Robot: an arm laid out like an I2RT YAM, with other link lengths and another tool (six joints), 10 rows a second.
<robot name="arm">
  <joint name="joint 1" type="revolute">
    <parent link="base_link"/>
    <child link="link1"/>
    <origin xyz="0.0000 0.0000 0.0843"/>
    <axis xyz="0 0 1"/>
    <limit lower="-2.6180" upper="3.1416"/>
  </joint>
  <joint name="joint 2" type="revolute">
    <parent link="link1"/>
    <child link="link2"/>
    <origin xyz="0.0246 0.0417 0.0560" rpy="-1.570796 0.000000 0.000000"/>
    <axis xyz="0 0 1"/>
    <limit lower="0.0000" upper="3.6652"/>
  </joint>
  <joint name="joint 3" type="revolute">
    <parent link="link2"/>
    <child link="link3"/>
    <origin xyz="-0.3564 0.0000 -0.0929" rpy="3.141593 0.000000 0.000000"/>
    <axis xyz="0 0 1"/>
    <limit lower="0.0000" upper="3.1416"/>
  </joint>
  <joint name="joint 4" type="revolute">
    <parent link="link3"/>
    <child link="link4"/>
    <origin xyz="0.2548 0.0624 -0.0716"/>
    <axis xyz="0 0 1"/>
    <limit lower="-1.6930" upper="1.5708"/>
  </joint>
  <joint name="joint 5" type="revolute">
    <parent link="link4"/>
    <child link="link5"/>
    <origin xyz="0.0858 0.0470 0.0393" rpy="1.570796 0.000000 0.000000"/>
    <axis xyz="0 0 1"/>
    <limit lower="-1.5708" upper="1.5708"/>
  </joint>
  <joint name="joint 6" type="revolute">
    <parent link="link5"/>
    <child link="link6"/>
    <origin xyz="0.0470 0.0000 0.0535" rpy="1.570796 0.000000 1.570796"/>
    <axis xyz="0 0 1"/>
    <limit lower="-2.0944" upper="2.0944"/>
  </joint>
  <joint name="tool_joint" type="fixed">
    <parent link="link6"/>
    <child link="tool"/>
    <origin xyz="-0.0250 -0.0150 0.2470" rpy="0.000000 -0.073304 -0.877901"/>
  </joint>
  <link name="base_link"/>
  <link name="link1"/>
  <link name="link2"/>
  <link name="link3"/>
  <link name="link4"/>
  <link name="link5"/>
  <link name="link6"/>
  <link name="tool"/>
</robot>
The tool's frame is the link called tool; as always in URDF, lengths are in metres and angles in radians.
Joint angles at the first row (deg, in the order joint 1, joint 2, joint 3, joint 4, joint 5, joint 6):
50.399, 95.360, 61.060, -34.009, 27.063, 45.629
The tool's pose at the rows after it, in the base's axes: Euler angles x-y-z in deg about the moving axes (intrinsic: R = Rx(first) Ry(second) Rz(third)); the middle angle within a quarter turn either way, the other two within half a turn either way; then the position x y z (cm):
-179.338 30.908 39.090 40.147 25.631 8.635
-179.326 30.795 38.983 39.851 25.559 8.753
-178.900 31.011 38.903 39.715 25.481 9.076
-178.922 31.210 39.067 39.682 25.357 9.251
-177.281 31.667 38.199 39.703 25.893 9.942
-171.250 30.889 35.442 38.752 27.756 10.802
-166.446 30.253 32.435 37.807 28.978 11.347
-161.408 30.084 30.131 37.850 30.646 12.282
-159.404 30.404 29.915 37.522 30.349 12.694
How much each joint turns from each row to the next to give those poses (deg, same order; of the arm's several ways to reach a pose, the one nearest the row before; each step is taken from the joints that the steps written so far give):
0.140, -0.076, 0.132, -0.246, 0.095, -0.048
0.242, -0.410, -0.085, -0.511, 0.000, 0.181
0.020, -0.761, -0.324, 0.006, -0.087, -0.017
0.044, -0.330, -0.114, -0.112, 0.175, 0.149
0.010, -0.932, -0.020, 0.574, -0.625, -0.576
-0.053, -2.601, -1.453, 2.453, -4.061, -0.899
-0.182, -2.451, -2.269, 2.834, -3.266, -1.564
-0.801, -1.137, -1.022, 3.494, -3.313, -1.247
-0.651, -2.055, -2.157, 1.794, -1.194, -0.053

